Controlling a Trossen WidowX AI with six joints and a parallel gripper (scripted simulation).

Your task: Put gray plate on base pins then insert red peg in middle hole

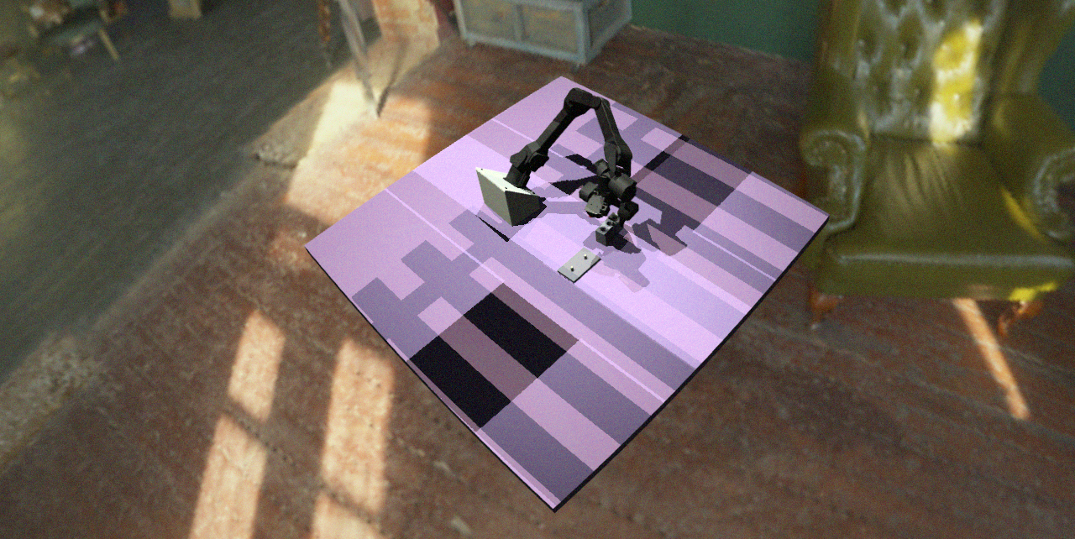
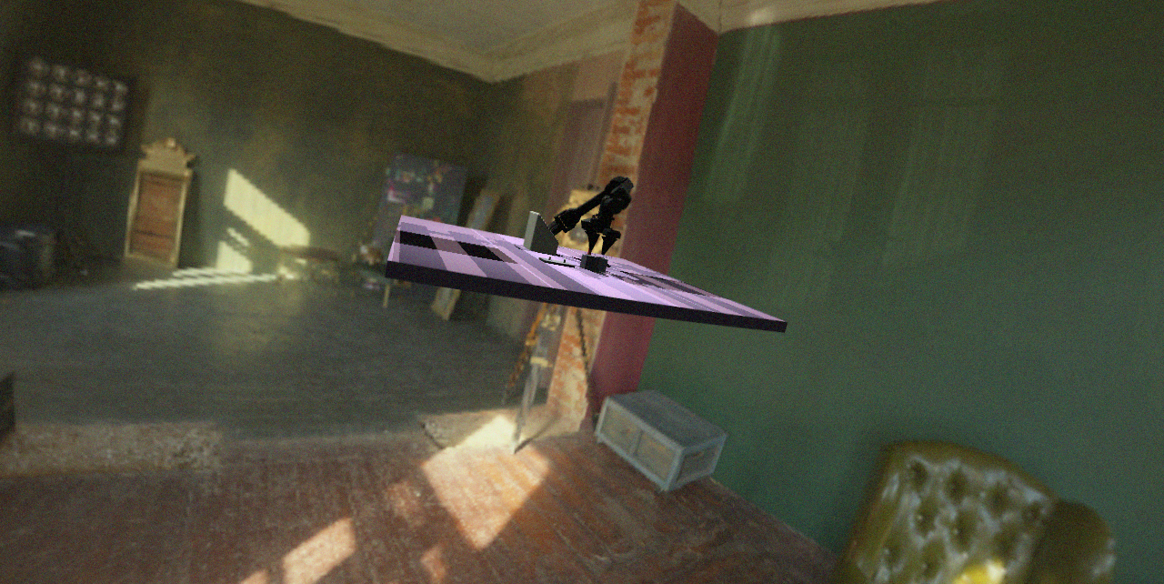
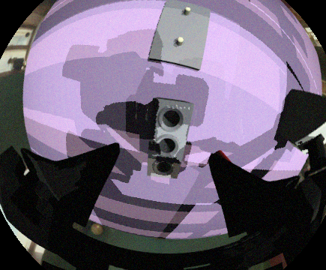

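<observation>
Right now the gray plate is 3 cm below my gripper tip. Round my gripper tip: red peg 10 cm behind, 3 cm to the left, 3 cm below.
</observation>
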